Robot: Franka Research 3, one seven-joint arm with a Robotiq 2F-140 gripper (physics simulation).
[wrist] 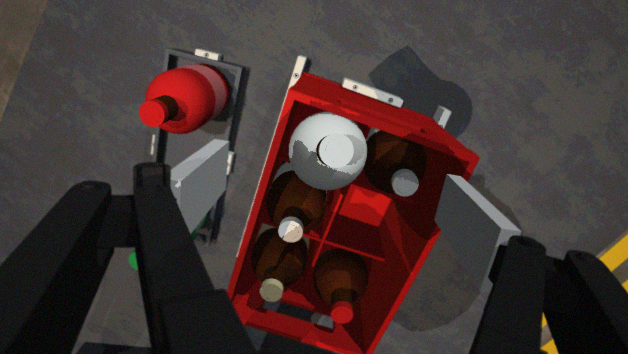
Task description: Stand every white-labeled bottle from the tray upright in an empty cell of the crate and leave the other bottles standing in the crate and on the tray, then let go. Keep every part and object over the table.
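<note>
The red crate (364, 345) stands in the middle of the view. A white bottle (306, 167) stands upright in its upper left cell. Brown bottles stand in other cells: one with a grey cap (395, 155) at upper right, one with a whitish cap (297, 200) at left, one with a beige cap (280, 257) at lower left and one with a red cap (341, 280) at lower right. A red bottle (187, 100) with a pale label band stands on the dark tray (235, 100). My gripper (334, 181) is open and empty above the crate, its fingers wide apart. Part of the tray is hidden behind the left finger.
Parts of a green object (134, 260) show behind the left finger near the tray's lower end. White brackets (372, 93) (298, 71) stand along the crate's outside. A yellow and dark striped edge (617, 255) runs at the lower right. A brown area (15, 40) lies at the upper left.
</note>
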